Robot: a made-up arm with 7 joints. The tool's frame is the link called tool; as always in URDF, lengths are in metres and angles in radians. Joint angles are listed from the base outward. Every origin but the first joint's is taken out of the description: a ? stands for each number. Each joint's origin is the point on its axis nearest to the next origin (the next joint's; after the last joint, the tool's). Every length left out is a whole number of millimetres.
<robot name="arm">
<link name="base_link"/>
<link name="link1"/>
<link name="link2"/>
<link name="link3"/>
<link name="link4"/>
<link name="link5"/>
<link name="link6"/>
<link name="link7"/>
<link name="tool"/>
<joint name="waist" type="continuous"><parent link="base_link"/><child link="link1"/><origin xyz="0 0 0.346" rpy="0 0 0"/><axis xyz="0 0 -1"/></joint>
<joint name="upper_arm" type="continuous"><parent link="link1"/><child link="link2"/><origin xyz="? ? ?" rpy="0 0 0"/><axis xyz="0 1 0"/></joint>
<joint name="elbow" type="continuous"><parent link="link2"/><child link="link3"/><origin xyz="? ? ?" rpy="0 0 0"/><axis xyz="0 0 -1"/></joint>
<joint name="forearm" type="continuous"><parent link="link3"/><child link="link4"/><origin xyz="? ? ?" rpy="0 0 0"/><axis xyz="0 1 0"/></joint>
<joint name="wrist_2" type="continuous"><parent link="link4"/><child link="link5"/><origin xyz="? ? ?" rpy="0 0 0"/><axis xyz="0 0 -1"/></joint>
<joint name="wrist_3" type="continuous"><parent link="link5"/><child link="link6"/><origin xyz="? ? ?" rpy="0 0 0"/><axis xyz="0 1 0"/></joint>
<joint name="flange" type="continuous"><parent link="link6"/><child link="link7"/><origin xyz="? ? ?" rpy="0 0 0"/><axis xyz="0 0 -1"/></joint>
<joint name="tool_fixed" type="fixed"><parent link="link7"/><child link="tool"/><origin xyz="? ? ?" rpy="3.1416 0 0"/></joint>
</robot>
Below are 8 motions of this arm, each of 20 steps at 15 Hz.
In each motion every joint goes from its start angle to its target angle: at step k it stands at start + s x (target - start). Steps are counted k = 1, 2, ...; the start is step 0. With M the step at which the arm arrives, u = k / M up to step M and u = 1 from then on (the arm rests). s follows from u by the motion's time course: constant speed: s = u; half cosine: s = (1 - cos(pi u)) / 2; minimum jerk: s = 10 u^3 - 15 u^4 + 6 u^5.
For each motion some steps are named. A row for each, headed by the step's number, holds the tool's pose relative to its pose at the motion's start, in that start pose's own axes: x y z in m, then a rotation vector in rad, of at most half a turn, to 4 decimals.
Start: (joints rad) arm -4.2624 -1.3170 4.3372 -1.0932 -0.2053 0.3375 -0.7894
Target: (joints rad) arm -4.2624 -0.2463 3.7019 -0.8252 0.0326 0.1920 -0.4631
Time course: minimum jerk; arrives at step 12
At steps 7, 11, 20:
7: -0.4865 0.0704 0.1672 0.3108 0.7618 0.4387
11: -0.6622 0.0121 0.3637 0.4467 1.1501 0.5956
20: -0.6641 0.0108 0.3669 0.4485 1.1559 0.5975

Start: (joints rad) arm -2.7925 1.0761 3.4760 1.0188 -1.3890 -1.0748 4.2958
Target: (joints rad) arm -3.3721 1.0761 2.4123 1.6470 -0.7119 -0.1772 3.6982
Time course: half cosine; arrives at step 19
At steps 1, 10, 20:
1: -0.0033 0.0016 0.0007 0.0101 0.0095 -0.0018
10: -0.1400 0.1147 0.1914 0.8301 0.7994 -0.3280
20: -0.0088 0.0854 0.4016 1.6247 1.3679 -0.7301

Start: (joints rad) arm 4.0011 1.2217 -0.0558 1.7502 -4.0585 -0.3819 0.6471
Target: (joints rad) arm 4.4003 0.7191 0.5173 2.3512 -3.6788 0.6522 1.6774
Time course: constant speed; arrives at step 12
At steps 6, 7, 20:
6: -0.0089 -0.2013 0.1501 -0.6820 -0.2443 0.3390
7: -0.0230 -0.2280 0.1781 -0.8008 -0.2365 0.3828
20: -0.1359 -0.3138 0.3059 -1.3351 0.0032 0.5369

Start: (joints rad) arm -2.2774 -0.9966 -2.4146 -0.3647 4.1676 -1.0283 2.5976
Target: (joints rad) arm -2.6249 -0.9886 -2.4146 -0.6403 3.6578 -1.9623 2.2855
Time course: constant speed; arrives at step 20
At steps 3, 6, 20:
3: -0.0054 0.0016 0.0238 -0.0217 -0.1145 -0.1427
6: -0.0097 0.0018 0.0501 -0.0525 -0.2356 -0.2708
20: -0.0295 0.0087 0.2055 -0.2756 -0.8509 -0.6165

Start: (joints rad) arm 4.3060 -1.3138 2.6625 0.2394 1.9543 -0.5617 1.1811
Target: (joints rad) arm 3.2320 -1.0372 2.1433 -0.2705 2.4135 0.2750 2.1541
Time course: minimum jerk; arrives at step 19
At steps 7, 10, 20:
7: 0.0300 0.1745 -0.0628 0.0765 -0.1683 0.2907
10: 0.0602 0.3503 -0.0679 0.0710 -0.3680 0.4796
20: 0.0896 0.5445 0.0069 -0.1033 -0.5036 0.5702

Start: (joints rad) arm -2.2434 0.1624 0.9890 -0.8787 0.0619 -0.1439 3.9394
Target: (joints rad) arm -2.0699 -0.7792 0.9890 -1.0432 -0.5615 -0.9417 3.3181
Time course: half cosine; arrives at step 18
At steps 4, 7, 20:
4: 0.0056 -0.0767 -0.0144 -0.1478 -0.0942 -0.0519
7: 0.0362 -0.2136 -0.0198 -0.3852 -0.3169 -0.1370
20: 0.2414 -0.5393 0.1263 -0.7484 -1.3604 -0.3124

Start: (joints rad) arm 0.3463 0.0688 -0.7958 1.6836 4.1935 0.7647 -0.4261
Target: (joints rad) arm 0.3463 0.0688 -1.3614 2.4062 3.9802 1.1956 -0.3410
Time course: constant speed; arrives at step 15
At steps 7, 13, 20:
7: -0.0010 0.1595 0.0174 0.3248 -0.1128 -0.2967
13: 0.0150 0.2711 0.0772 0.5743 -0.1678 -0.5347
20: 0.0215 0.3002 0.1043 0.6513 -0.1754 -0.6088

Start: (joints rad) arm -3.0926 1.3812 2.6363 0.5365 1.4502 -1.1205 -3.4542
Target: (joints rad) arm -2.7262 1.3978 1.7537 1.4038 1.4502 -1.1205 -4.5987
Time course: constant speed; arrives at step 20
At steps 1, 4, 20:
1: 0.0031 0.0205 -0.0121 0.0103 -0.0267 -0.1186
4: 0.0208 0.0843 -0.0470 0.0604 -0.1040 -0.4745
20: 0.3079 0.3743 -0.1130 0.8497 -0.2808 -2.2762

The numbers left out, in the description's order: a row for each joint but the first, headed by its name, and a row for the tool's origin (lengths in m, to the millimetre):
upper_arm: 0 -0.01 0
elbow: 0 0 0.323
forearm: 0 -0.01 0
wrist_2: 0 0 0.279
wrist_3: 0 -0.001 0
flange: 0 0 0.157
tool: 0 0 0

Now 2 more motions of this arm.
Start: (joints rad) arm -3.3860 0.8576 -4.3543 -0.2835 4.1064 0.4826 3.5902
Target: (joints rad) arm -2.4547 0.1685 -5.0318 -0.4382 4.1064 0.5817 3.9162
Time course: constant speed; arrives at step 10
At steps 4, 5, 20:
4: 0.1298 -0.1345 0.1499 -0.2228 -0.1695 0.1570
5: 0.1637 -0.1458 0.1905 -0.2700 -0.2064 0.2210
20: 0.3115 -0.0709 0.3425 -0.4301 -0.3122 0.6633

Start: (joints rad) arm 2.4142 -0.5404 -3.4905 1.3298 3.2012 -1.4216 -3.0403
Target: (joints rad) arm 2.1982 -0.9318 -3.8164 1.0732 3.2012 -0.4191 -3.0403
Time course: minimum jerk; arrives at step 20
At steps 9, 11, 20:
9: -0.1017 -0.0710 -0.0255 -0.1018 0.3676 0.1561
11: -0.1403 -0.1093 -0.0306 -0.1755 0.5342 0.1984
20: -0.2050 -0.1911 -0.0289 -0.3730 0.8862 0.2098

